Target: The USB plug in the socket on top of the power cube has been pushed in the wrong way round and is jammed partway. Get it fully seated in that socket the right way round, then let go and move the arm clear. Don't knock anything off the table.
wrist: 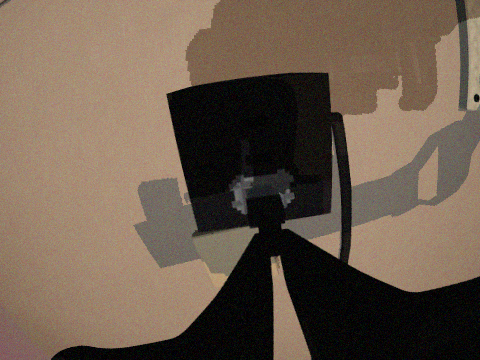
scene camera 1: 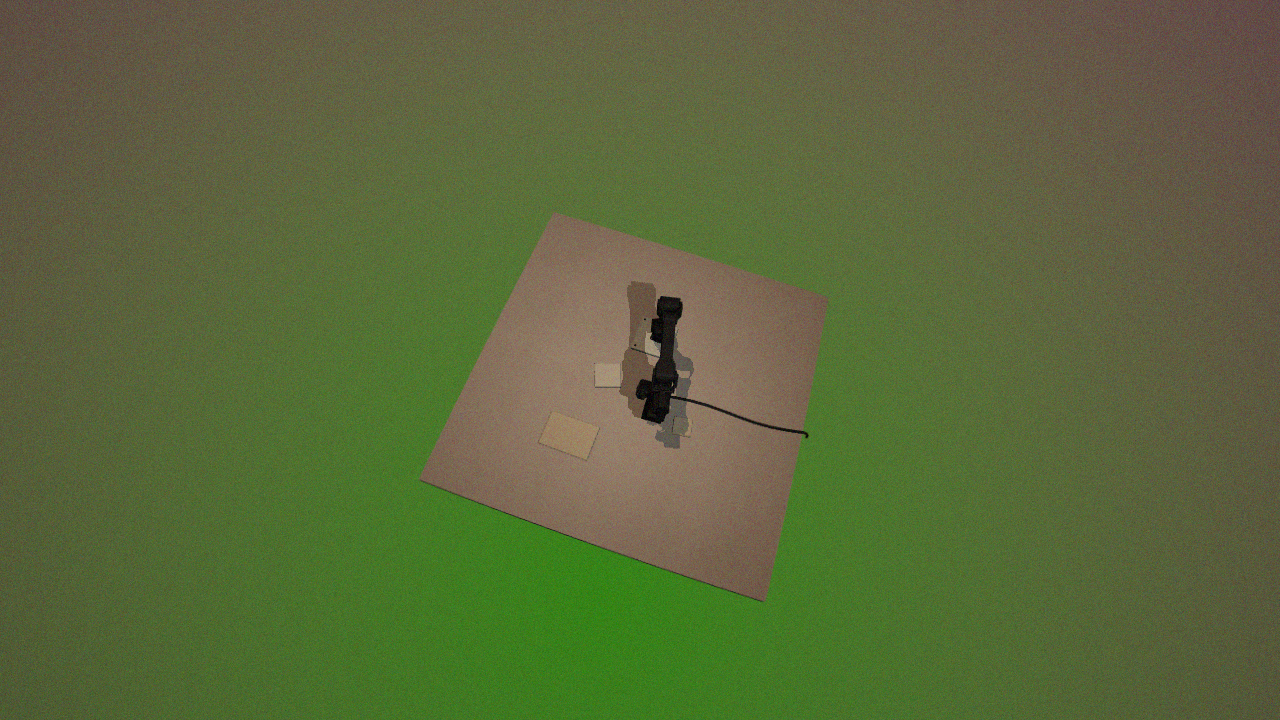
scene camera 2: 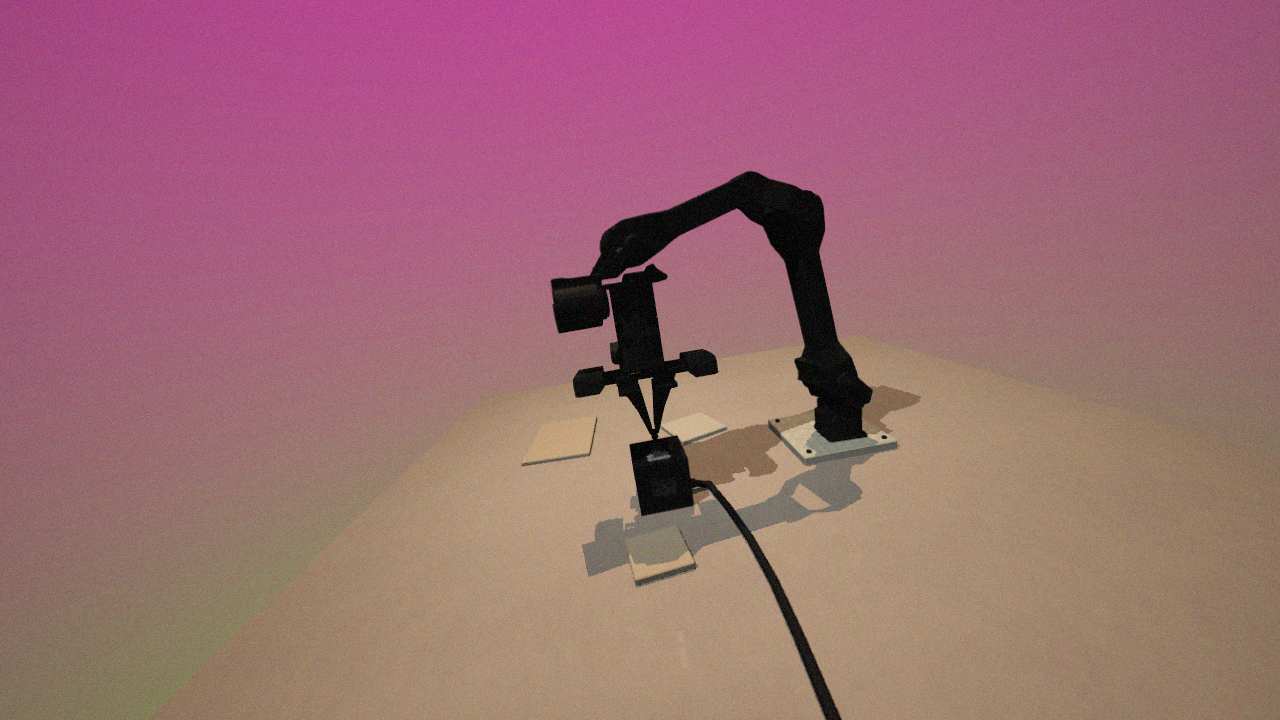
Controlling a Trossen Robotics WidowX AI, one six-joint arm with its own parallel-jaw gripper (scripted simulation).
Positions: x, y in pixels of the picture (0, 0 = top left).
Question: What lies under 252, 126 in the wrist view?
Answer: A black power cube.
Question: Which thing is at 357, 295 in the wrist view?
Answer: My gripper.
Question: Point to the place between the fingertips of my gripper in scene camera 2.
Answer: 654, 432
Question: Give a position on a dark USB plug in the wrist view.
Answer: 265, 210
